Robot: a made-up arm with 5 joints.
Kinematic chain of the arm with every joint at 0, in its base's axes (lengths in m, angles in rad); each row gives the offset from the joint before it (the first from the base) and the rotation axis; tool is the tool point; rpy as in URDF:
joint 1: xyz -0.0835 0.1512 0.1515 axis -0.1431 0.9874 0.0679
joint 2: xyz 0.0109 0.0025 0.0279 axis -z
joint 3: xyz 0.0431 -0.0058 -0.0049 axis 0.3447 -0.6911 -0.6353
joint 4: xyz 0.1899 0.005 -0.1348 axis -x
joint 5: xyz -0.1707 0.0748 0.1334 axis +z
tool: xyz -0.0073 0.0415 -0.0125 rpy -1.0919 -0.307 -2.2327
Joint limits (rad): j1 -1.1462..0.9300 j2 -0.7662..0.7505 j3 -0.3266..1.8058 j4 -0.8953..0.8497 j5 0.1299..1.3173
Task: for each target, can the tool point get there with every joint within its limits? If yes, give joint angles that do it. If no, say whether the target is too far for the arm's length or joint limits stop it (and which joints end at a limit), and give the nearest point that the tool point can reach.
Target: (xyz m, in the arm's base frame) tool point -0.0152 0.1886 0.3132
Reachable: yes | joints -0.6927 0.1793 1.4434 0.3118 1.1877
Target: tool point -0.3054 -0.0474 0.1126
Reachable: no: joint limits stop it (at a limit: joint 1, joint 2, joint 3, joint 4, joint 5) | nearest point -0.1129 0.0947 0.1558 | short by 0.243 m
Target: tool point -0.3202 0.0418 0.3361
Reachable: no: joint limits stop it (at a limit: joint 1, joint 2, joint 3, joint 5) | nearest point -0.1551 0.0516 0.3172 | short by 0.166 m
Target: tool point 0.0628 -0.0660 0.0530
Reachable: no: joint limits stop it (at a limit: joint 1, joint 2, joint 4, joint 5) | nearest point 0.1545 0.0389 0.0662 | short by 0.140 m
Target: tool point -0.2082 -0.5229 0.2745
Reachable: no: too far | nearest point -0.1239 -0.0280 0.3585 | short by 0.509 m
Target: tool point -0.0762 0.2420 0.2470
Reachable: yes | joints -0.5944 -0.5518 1.4325 -0.0071 1.1845
